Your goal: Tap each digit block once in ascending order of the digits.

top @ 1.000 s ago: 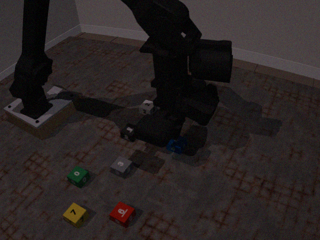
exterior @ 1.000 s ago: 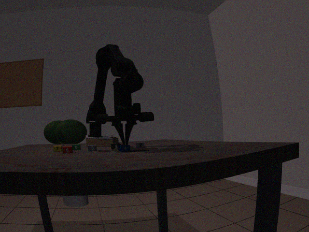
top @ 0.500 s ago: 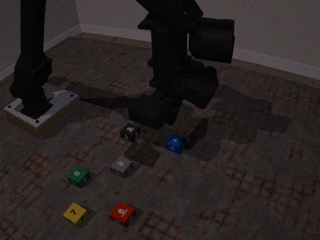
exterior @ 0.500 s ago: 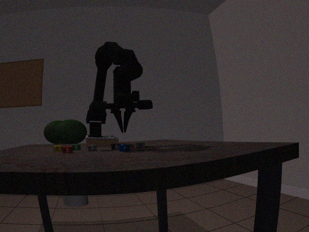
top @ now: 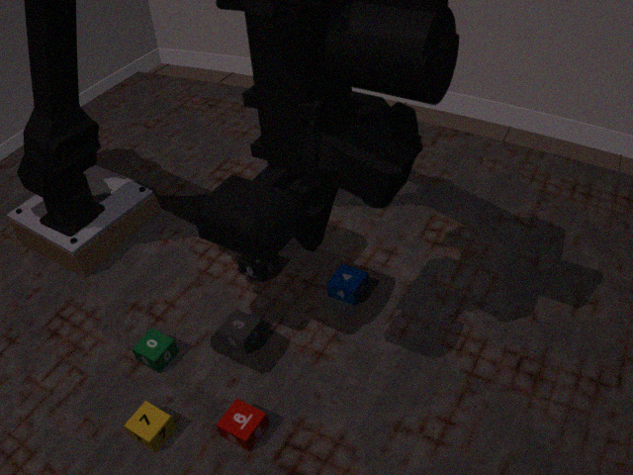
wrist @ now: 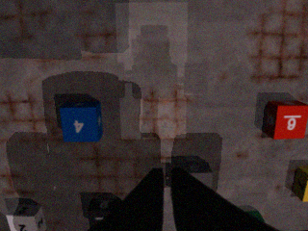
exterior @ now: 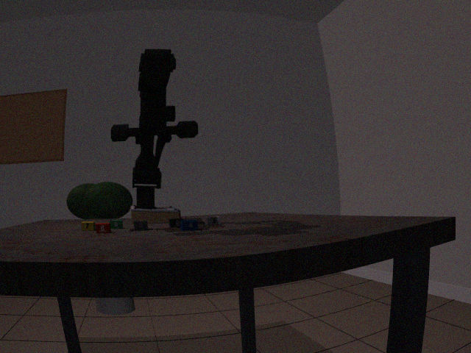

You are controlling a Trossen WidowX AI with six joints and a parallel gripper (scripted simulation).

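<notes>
My gripper tip is now 120 mm to the left of the red block, 110 mm above it and 20 mm past it. Also, from my gripper tip: grey block: 110 mm below, 70 mm behind, 30 mm to the right; black block: 110 mm below, 110 mm behind, 60 mm to the left; blue block: 110 mm below, 70 mm to the left.
</notes>
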